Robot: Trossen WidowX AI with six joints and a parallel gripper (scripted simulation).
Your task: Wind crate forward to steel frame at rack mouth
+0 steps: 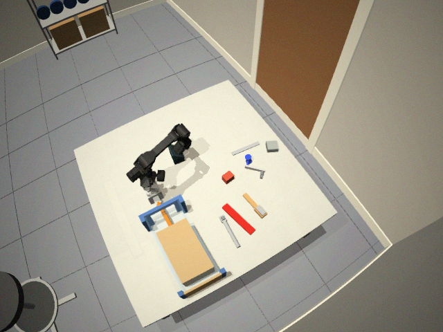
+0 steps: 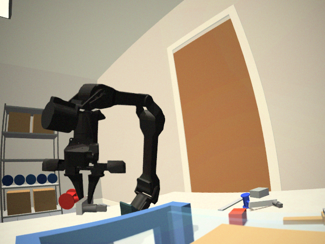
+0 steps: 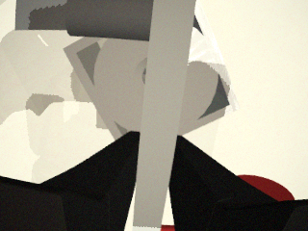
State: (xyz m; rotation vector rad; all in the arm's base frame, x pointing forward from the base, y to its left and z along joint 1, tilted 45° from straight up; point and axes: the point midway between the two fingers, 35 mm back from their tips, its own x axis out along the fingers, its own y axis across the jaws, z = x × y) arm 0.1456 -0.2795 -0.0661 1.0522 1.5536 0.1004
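Now: the red grip 6 cm behind my gripper tip and 1 cm above it. Round my gripper tip: red bar 40 cm ahead, 33 cm to the left, 15 cm below; then wooden brush 46 cm to the left, 39 cm ahead, 14 cm below; then winch 13 cm below, 2 cm to the right, 1 cm behind.
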